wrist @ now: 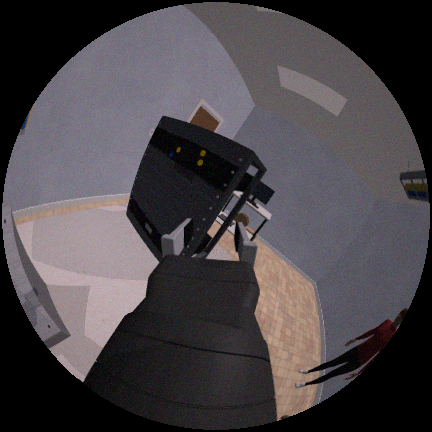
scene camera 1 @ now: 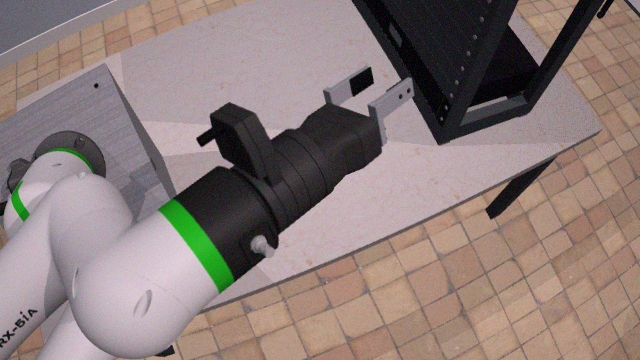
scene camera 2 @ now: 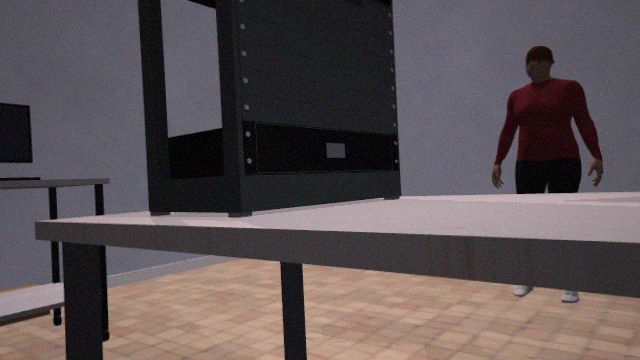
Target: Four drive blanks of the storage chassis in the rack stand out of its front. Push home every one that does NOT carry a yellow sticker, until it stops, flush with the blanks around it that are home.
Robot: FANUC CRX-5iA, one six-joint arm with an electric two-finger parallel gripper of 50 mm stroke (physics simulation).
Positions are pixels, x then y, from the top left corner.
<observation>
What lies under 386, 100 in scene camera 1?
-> My gripper.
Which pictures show the black rack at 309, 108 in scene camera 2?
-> The wrist view, scene camera 1 and scene camera 2: all of them.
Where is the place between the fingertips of my gripper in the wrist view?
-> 213, 228
</observation>
